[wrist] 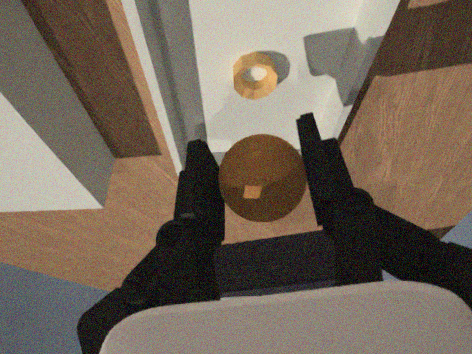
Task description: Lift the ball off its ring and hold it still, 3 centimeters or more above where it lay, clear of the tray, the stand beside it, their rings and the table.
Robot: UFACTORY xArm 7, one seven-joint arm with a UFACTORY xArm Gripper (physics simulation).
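Frame: origin at the arm's base, x left, y back, z up, level; centimetres.
Seen in the pictures: gripper, fingertip midpoint: (255, 148).
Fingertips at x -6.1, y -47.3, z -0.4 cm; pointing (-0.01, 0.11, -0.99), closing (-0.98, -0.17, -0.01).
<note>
Pixels of each thing's top centre, then the offset from my fingertips to it. "*": a spot on its surface instead. Level surfaces: height alone.
- brown ball, middle of its top: (266, 218) dx -0.2, dy +0.8, dz +3.3 cm
- orange-tan ring, surface spot: (241, 77) * dx +0.4, dy +1.8, dz -7.6 cm
- white tray, middle of its top: (257, 96) dx -0.5, dy +1.5, dz -5.2 cm
- wooden table, its level: dz -8.0 cm
My gripper (255, 148) is shut on the brown ball (262, 178), which sits between its two black fingers. The ball hangs apart from its ring and nearer the camera. The orange-tan ring (241, 77) stands on the floor of the white tray (225, 30), in the upper middle, with its hole showing. The ball overlaps the tray's near wall in the view; its exact height cannot be read. Shadows fall on the tray floor, beside the ring and at the right.
A white block-like top with a grey side, which looks like the stand (30, 165), is at the left, separated from the tray by a strip of shadowed table. The wooden table (410, 120) shows at the right and below the tray. Blue-grey floor shows at the lower corners.
</note>
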